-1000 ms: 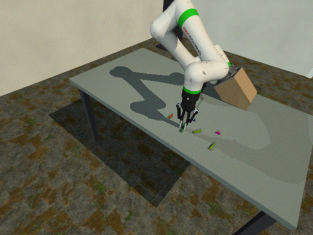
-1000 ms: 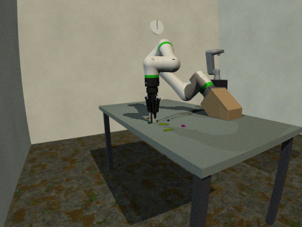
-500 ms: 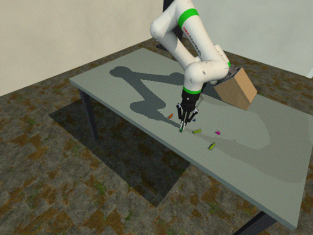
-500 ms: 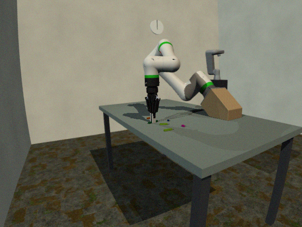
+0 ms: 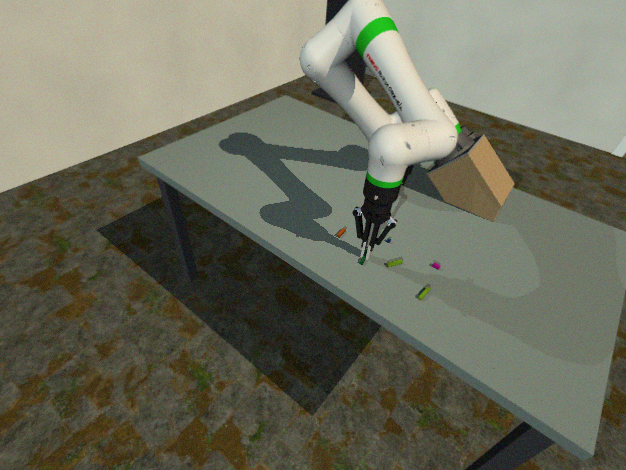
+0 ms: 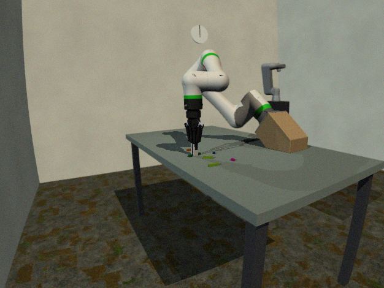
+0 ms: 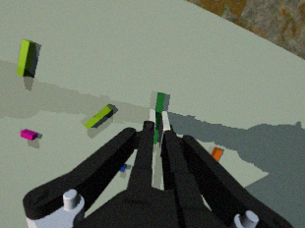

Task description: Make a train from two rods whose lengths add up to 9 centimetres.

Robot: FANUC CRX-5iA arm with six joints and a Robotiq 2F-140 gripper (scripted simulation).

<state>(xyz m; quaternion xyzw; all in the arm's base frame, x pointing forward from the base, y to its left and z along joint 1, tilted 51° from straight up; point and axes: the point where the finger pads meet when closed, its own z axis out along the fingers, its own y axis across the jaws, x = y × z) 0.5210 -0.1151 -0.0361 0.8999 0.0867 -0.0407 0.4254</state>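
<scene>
Right now my hand is 10 cm past the blue rod, 3 cm to the right of it and 3 cm above it. From my hand the other things lie so: orange rod (11 cm to the right, 4 cm behind, 3 cm below); then magenta rod (19 cm to the left, 10 cm behind, 3 cm below); then green rod (3 cm below).
</scene>
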